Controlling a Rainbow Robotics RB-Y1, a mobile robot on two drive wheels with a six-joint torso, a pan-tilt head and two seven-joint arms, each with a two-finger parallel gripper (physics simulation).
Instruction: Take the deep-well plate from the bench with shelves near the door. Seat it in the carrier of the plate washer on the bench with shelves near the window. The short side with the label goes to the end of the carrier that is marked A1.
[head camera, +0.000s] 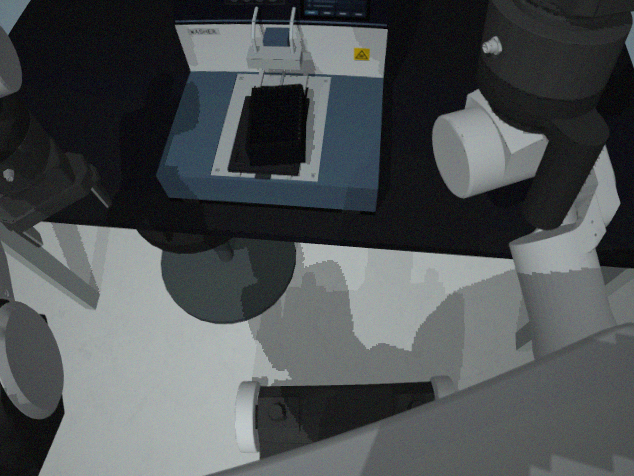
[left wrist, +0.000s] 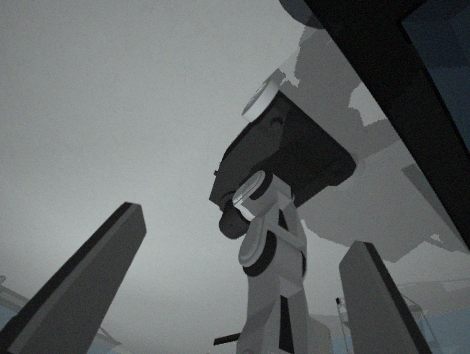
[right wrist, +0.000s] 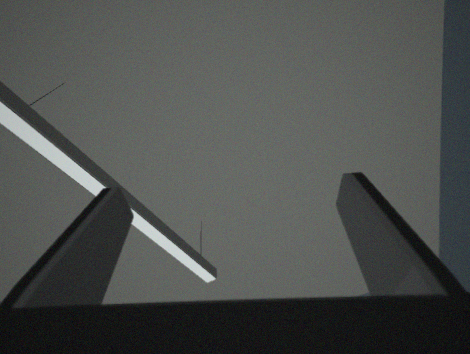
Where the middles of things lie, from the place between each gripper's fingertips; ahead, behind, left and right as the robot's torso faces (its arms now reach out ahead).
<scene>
Now: the black carrier (head camera: 239, 144) 13 cm ahead of my left hand, 29 cm to the right of it and 12 cm below it. Also, from my left hand: blue-grey deck (head camera: 348, 176): 16 cm ahead, 30 cm to the right, 17 cm below; white dispensing head (head camera: 267, 57): 23 cm ahead, 33 cm to the right, 5 cm below; black deep-well plate (head camera: 276, 134): 13 cm ahead, 30 cm to the right, 9 cm below.
Right now the black deep-well plate is 550 mm below my right hand, 290 mm ahead of it and 140 mm to the left of it. Also, from my right hand: black carrier 580 mm below, 300 mm ahead, 160 mm to the left; then blue-grey deck 630 mm below, 320 mm ahead, 140 mm to the left; then white dispensing head 510 mm below, 390 mm ahead, 110 mm to the left.
</scene>
